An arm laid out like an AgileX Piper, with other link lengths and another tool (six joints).
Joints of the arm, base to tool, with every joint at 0 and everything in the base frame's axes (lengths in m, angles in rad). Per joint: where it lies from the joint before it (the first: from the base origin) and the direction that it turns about. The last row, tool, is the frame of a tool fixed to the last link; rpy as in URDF.
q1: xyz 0 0 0.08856 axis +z
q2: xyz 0 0 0 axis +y
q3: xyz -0.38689 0 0.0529 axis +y
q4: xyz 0.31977 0 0.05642 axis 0.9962 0 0.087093
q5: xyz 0 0 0 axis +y
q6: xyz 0.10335 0 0.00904 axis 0.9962 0 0.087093
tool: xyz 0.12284 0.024 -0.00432 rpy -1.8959 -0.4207 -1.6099
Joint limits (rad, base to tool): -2.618..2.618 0..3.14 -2.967..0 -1.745..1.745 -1.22..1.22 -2.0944..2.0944
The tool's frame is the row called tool.
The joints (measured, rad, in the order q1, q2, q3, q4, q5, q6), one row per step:
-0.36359 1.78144 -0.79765 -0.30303 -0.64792 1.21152
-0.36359 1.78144 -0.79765 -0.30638 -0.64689 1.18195
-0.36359 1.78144 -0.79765 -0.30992 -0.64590 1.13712
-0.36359 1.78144 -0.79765 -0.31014 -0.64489 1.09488
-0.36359 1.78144 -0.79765 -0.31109 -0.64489 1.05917
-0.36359 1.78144 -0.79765 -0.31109 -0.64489 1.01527
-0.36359 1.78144 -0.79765 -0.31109 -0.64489 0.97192
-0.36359 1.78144 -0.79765 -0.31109 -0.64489 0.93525
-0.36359 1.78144 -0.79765 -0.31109 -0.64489 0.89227
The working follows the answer.
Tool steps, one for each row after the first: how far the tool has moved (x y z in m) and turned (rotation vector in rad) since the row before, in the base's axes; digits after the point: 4 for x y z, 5 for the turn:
-0.0002 0.0008 -0.0011 -0.02992 0.00671 0.01023
-0.0003 0.0010 -0.0015 -0.04453 0.00919 0.01447
-0.0003 0.0005 -0.0013 -0.04012 0.00800 0.01123
-0.0002 0.0005 -0.0010 -0.03446 0.00609 0.01028
-0.0003 0.0004 -0.0012 -0.04169 0.00722 0.01172
-0.0003 0.0003 -0.0011 -0.04116 0.00713 0.01158
-0.0002 0.0002 -0.0010 -0.03482 0.00603 0.00979
-0.0003 0.0002 -0.0012 -0.04081 0.00707 0.01148

Tool pose at each row, in the base's axes (x y z in m, rotation vector in rad; rounded; the steps above come from the unrounded poses):
0.5555 -0.1405 0.1735 -1.01906 1.95543 -0.42459
0.5553 -0.1397 0.1724 -1.05029 1.95429 -0.44646
0.5550 -0.1387 0.1709 -1.09576 1.95160 -0.47990
0.5548 -0.1382 0.1696 -1.13494 1.94931 -0.51129
0.5546 -0.1377 0.1686 -1.16881 1.94569 -0.53838
0.5543 -0.1373 0.1675 -1.20902 1.94093 -0.57173
0.5540 -0.1370 0.1663 -1.24870 1.93545 -0.60480
0.5538 -0.1368 0.1654 -1.28223 1.93020 -0.63287
0.5535 -0.1365 0.1642 -1.32149 1.92332 -0.66588

